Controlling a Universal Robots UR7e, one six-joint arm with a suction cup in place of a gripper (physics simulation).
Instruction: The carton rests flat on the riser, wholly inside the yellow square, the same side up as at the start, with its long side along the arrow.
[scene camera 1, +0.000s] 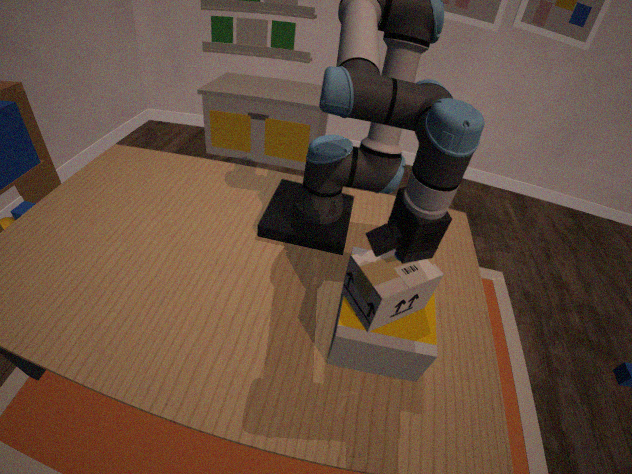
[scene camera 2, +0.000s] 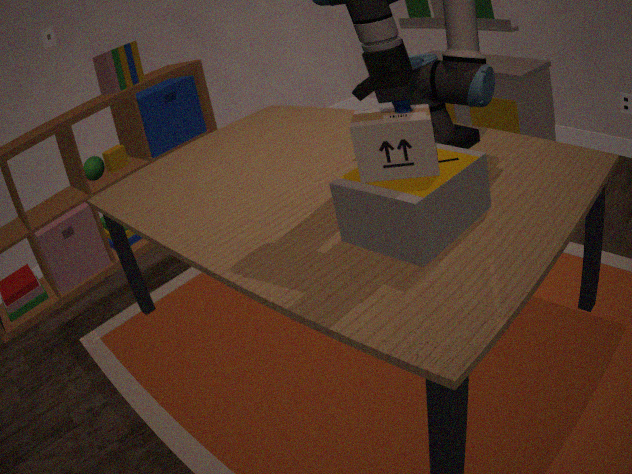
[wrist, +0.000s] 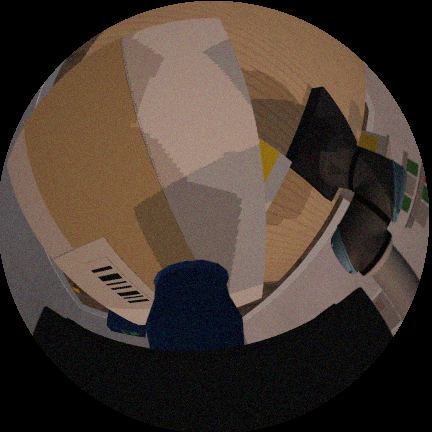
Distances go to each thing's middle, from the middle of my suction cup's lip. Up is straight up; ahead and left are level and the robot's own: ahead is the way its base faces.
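Carton (scene camera 2: 388, 146): 10 mm to the right of my suction cup, 30 mm ahead, 60 mm below. Grey riser (scene camera 2: 414, 219): 10 mm ahead of my suction cup, 10 mm to the left, 180 mm below. Nearest to my suction cup of the things named here, going by their middles: the carton.
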